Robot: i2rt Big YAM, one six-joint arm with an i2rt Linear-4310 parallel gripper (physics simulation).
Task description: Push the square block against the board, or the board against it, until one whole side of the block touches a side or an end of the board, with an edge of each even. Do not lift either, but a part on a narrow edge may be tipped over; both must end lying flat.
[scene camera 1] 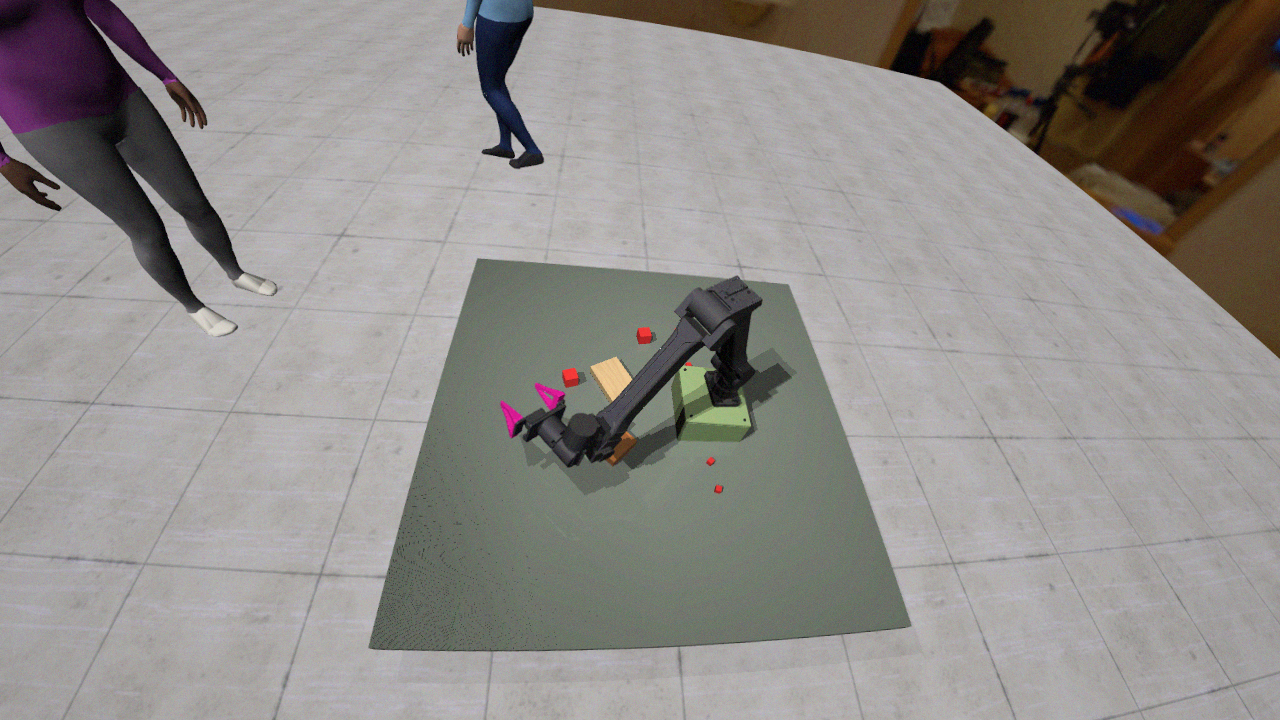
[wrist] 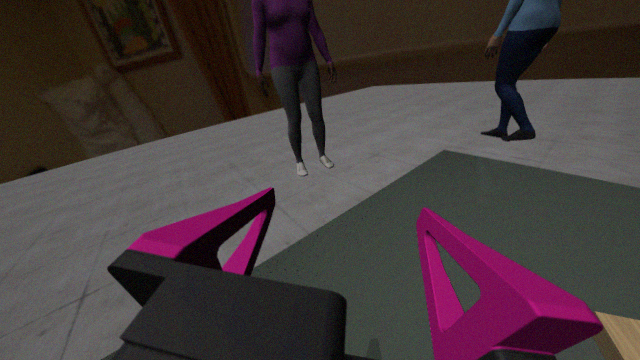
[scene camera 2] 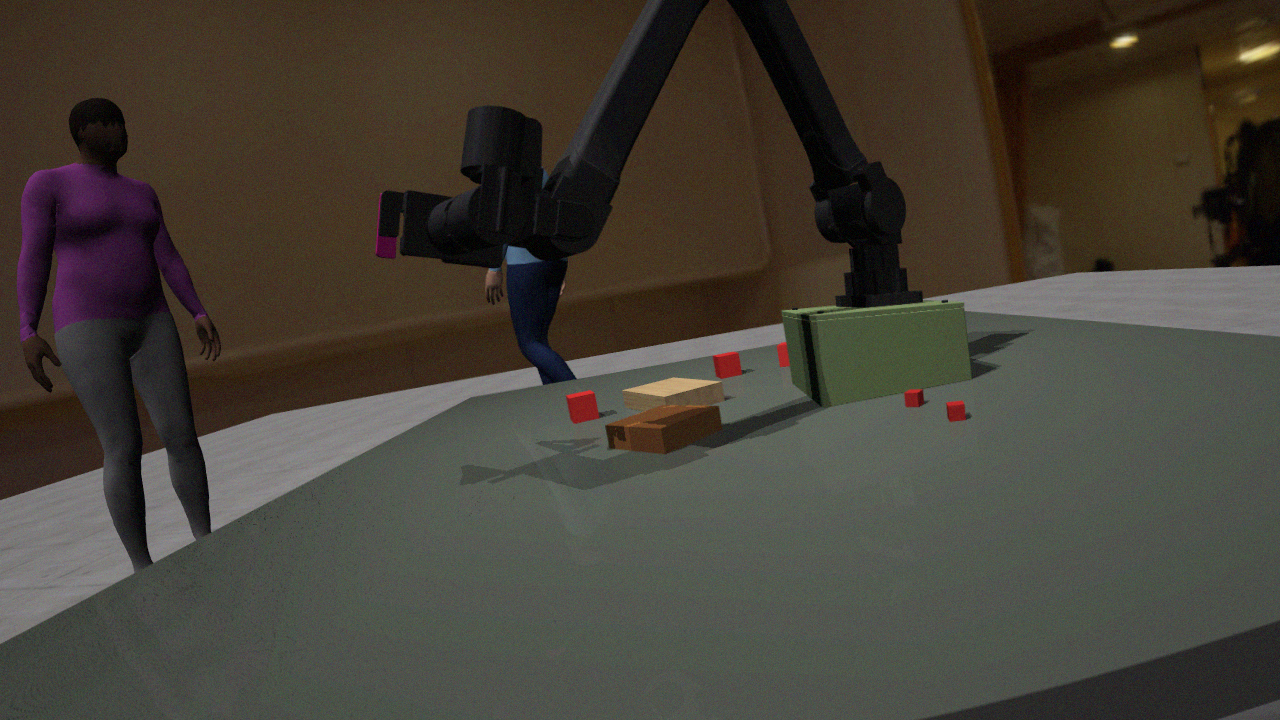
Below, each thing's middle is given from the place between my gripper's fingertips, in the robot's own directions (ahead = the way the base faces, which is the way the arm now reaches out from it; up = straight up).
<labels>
I see my gripper 24 cm past the square block [scene camera 2: 663, 429] and 27 cm above it. Also, from my hand: tan wooden board [scene camera 2: 675, 391] (27 cm behind, 22 cm to the right, 27 cm below).
</labels>
